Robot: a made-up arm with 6 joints.
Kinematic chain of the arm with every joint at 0, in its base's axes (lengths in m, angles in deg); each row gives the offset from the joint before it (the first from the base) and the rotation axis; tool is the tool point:
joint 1: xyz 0 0 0.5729 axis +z
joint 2: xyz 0 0 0 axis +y
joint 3: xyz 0 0 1.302 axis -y
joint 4: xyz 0 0 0 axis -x
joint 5: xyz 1.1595 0 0 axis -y
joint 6: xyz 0 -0.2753 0 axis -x
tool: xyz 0 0 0
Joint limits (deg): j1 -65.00..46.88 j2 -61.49..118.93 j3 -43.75..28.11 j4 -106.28..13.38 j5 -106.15..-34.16 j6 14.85..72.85
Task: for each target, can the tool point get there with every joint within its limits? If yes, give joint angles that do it. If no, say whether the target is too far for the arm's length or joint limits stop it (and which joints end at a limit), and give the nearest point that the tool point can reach.
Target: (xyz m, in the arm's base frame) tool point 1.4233 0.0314 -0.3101
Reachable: yes | joints 12.40 78.03 -6.59 3.02 -73.84 68.24
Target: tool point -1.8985 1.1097 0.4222
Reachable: no: joint limits stop it (at a limit: joint 2, joint 3, joint 4) | nearest point -1.0613 0.6203 2.3543 | short by 2.162 m
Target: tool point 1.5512 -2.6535 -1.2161
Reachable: no: too far | nearest point 0.9440 -1.6149 -0.5159 | short by 1.392 m
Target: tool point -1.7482 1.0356 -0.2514
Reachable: no: joint limits stop it (at a limit: joint 1, joint 2, joint 3) | nearest point -0.2202 -0.0939 -0.2721 | short by 1.900 m
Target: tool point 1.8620 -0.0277 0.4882
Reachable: yes | joints 7.31 53.93 10.61 -16.18 -64.34 31.66
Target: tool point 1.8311 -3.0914 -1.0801
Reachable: no: too far | nearest point 1.0021 -1.6917 -0.3317 | short by 1.791 m
